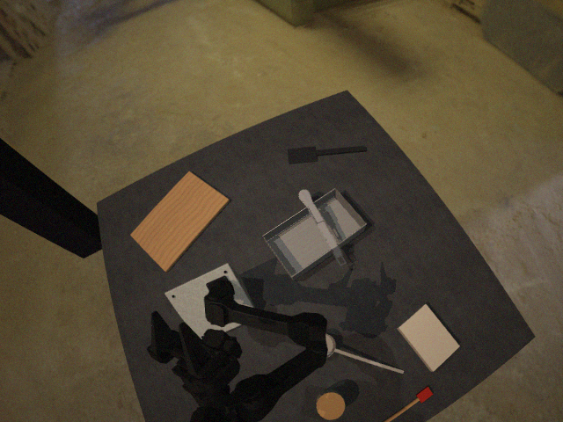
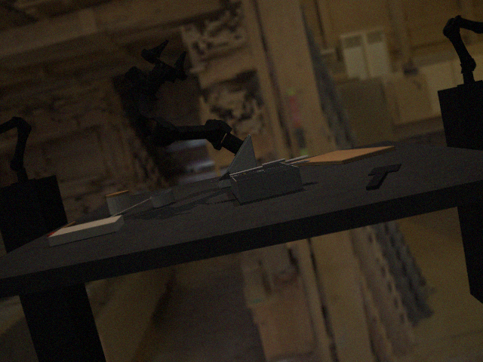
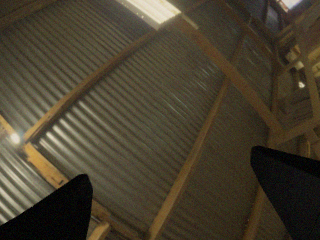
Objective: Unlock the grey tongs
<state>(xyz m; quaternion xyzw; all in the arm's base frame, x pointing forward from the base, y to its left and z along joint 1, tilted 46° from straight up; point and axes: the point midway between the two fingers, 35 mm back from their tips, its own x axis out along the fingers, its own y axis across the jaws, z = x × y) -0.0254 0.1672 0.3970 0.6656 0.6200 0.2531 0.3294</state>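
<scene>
Right now the grey roasting tin is 510 mm below my gripper tip, 360 mm ahead of it and 210 mm to the left of it. Also, from my gripper tip: white block (530 mm below, 520 mm ahead, 280 mm to the right); then wooden board (530 mm below, 510 mm to the left, 70 mm behind); then tan-topped cylinder (510 mm below, 300 mm to the right, 150 mm ahead).
</scene>
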